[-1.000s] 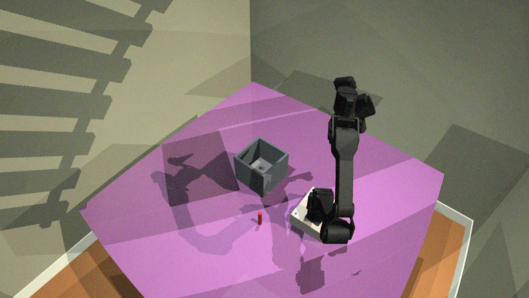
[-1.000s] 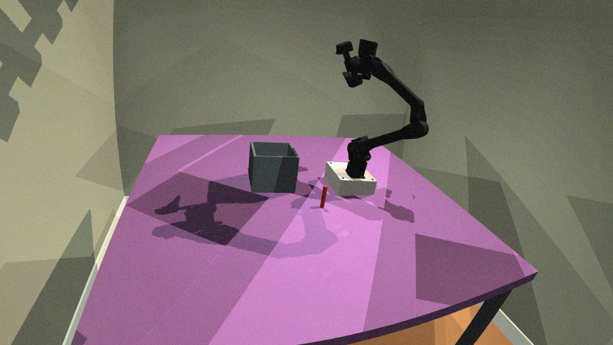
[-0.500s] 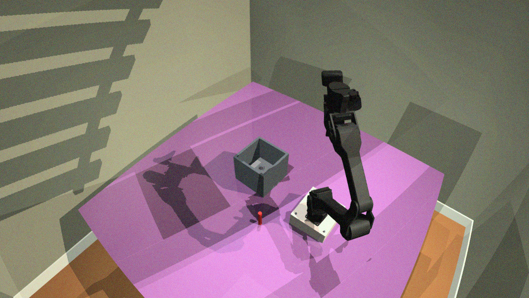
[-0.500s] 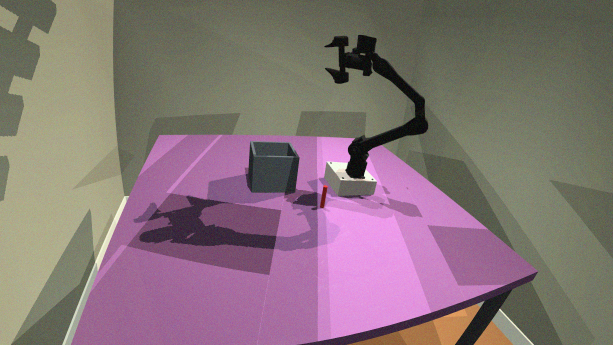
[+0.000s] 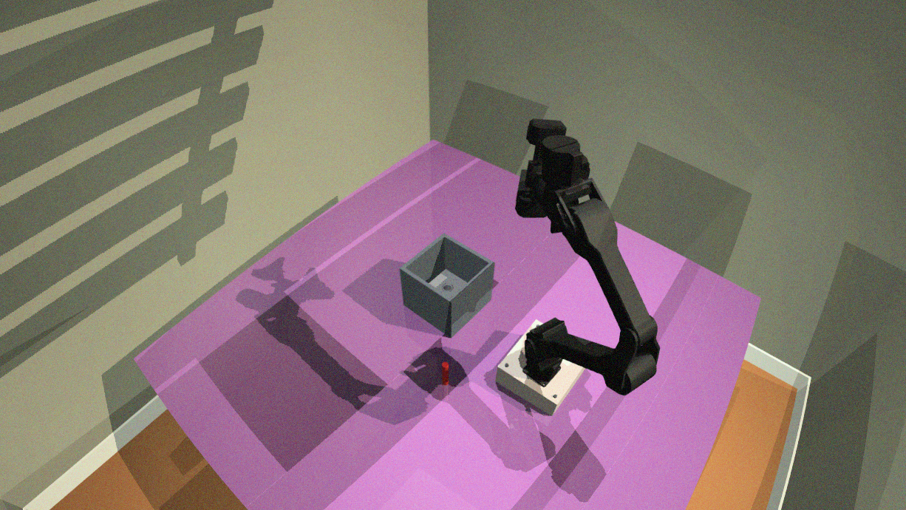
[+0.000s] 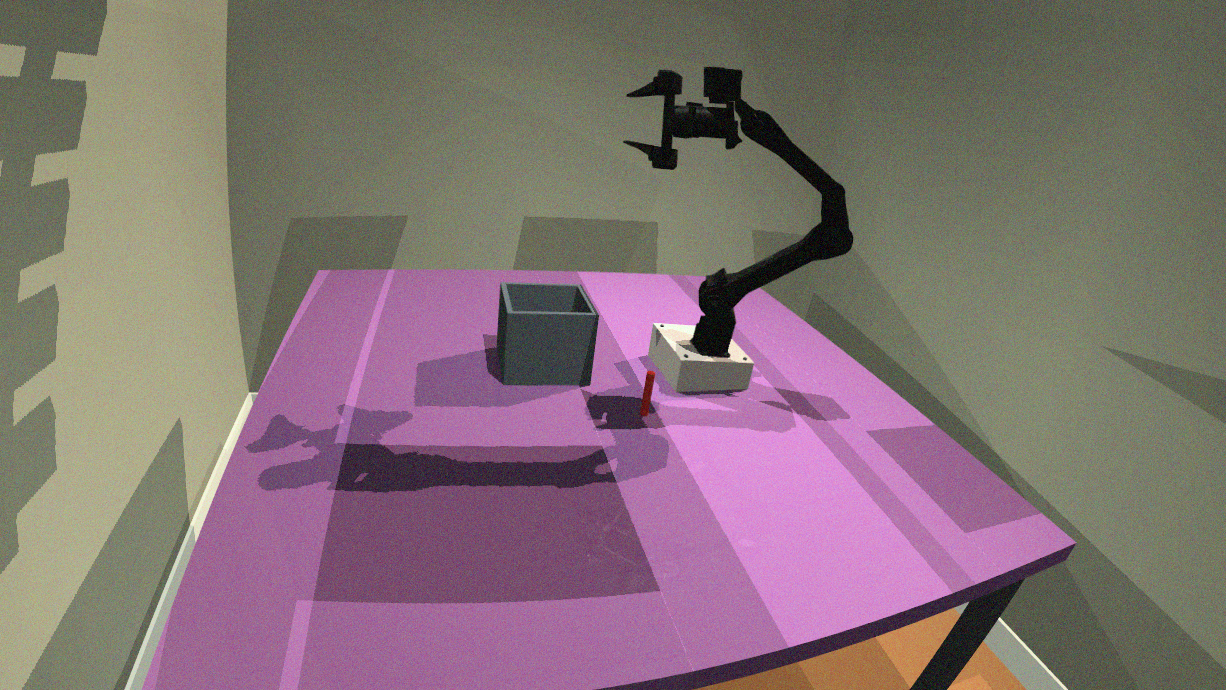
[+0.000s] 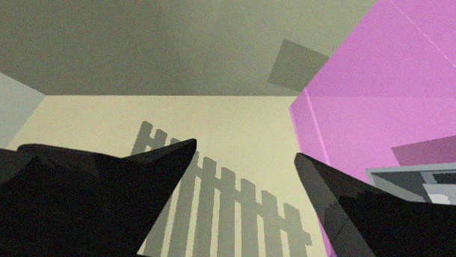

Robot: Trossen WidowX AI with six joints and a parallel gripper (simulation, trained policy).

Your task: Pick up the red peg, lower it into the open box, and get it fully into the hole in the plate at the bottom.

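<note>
The red peg lies 43 cm below my gripper tip, 27 cm to the left of it and 4 cm behind it. The rest, counted from my gripper tip: pale plate 43 cm below, 12 cm ahead, 9 cm to the left.
</note>
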